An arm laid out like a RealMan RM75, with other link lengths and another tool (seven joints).
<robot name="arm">
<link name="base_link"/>
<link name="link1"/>
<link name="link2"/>
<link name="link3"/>
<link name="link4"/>
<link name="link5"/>
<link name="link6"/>
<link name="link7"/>
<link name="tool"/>
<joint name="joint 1" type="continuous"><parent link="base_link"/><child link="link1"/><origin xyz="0.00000 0.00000 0.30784" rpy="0.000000 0.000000 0.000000"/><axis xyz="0 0 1"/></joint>
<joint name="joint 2" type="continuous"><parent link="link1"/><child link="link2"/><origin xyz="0.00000 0.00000 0.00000" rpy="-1.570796 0.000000 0.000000"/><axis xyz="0 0 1"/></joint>
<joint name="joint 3" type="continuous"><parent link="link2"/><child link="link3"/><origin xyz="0.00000 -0.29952 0.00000" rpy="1.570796 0.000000 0.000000"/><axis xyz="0 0 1"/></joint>
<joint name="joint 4" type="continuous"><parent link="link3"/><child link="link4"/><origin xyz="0.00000 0.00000 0.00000" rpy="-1.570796 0.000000 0.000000"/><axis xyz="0 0 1"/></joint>
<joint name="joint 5" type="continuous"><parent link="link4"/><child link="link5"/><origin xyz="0.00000 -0.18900 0.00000" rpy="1.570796 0.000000 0.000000"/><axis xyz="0 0 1"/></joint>
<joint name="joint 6" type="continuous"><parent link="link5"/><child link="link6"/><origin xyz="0.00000 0.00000 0.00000" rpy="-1.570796 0.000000 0.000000"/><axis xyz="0 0 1"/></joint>
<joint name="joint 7" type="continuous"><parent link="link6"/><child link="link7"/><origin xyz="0.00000 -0.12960 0.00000" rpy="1.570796 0.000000 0.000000"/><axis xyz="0 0 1"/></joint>
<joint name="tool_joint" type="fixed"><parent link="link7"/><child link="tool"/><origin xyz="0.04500 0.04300 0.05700" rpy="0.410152 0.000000 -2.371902"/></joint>
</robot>
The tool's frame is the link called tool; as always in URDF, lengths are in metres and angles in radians. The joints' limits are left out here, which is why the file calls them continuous.
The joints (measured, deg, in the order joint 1, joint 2, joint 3, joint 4, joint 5, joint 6, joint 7), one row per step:
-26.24, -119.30, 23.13, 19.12, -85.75, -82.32, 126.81
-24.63, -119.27, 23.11, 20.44, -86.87, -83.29, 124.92
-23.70, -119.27, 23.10, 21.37, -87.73, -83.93, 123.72
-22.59, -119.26, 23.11, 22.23, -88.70, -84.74, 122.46
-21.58, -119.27, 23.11, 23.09, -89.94, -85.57, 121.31
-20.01, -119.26, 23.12, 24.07, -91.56, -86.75, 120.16
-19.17, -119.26, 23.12, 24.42, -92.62, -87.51, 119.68
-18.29, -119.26, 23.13, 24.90, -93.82, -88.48, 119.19
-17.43, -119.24, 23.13, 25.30, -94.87, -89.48, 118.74
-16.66, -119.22, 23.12, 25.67, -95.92, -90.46, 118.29
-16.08, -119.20, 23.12, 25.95, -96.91, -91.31, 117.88
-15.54, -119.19, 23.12, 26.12, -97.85, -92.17, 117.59
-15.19, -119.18, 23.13, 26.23, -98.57, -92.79, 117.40
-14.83, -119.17, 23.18, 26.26, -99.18, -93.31, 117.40
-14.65, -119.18, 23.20, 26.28, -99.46, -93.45, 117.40
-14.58, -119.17, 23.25, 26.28, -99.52, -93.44, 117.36
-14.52, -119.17, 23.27, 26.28, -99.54, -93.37, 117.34
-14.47, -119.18, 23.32, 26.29, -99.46, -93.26, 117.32
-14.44, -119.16, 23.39, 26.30, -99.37, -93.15, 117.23
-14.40, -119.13, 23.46, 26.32, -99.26, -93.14, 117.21
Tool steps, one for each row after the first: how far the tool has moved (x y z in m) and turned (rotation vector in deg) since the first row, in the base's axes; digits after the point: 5 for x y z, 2 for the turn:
-0.00717, -0.00528, 0.00956, 0.76, -1.50, 1.31
-0.01091, -0.00830, 0.01619, 1.40, -2.47, 1.97
-0.01520, -0.01267, 0.02317, 2.04, -3.64, 2.67
-0.01866, -0.01667, 0.03080, 2.96, -4.87, 3.21
-0.02426, -0.02397, 0.04022, 4.24, -6.26, 3.91
-0.02690, -0.02839, 0.04539, 5.07, -7.16, 4.17
-0.02909, -0.03345, 0.05140, 6.04, -8.07, 4.21
-0.03116, -0.03880, 0.05682, 6.89, -8.91, 4.19
-0.03278, -0.04382, 0.06216, 7.73, -9.75, 4.09
-0.03373, -0.04784, 0.06693, 8.49, -10.53, 3.92
-0.03446, -0.05191, 0.07109, 9.21, -11.28, 3.70
-0.03478, -0.05470, 0.07415, 9.77, -11.82, 3.48
-0.03532, -0.05749, 0.07633, 10.26, -12.17, 3.33
-0.03583, -0.05862, 0.07721, 10.50, -12.31, 3.36
-0.03616, -0.05891, 0.07734, 10.50, -12.34, 3.43
-0.03660, -0.05902, 0.07733, 10.51, -12.33, 3.56
-0.03697, -0.05903, 0.07685, 10.40, -12.27, 3.69
-0.03732, -0.05890, 0.07652, 10.24, -12.23, 3.82
-0.03748, -0.05909, 0.07619, 10.09, -12.13, 3.83

